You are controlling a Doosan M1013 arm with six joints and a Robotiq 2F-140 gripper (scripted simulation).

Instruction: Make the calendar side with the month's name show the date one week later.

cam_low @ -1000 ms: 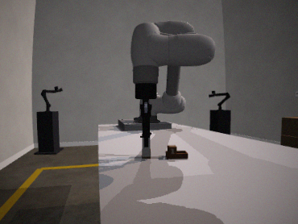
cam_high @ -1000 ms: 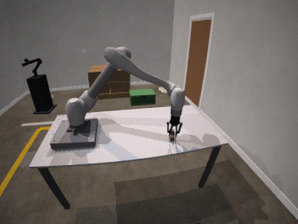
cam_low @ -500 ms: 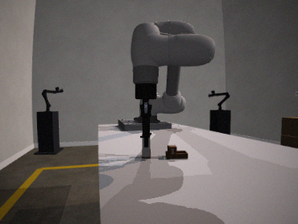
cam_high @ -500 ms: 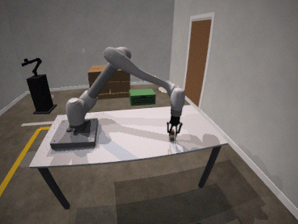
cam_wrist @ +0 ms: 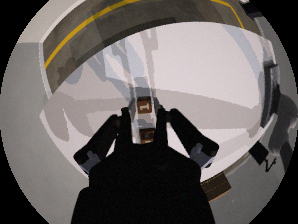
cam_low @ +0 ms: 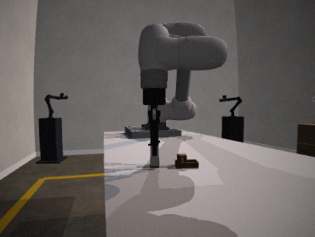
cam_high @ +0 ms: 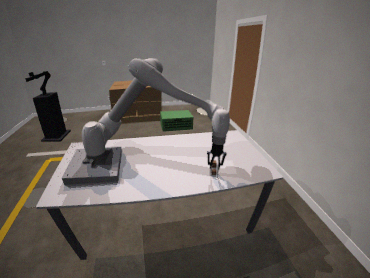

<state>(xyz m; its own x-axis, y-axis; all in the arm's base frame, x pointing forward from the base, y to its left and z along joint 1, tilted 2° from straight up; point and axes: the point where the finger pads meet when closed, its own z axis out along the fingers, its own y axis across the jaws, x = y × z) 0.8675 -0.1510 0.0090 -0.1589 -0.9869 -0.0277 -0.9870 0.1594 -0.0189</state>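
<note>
The brown tray lies 110 mm to the left of my hand, 30 mm below it and 20 mm ahead of it.
</note>
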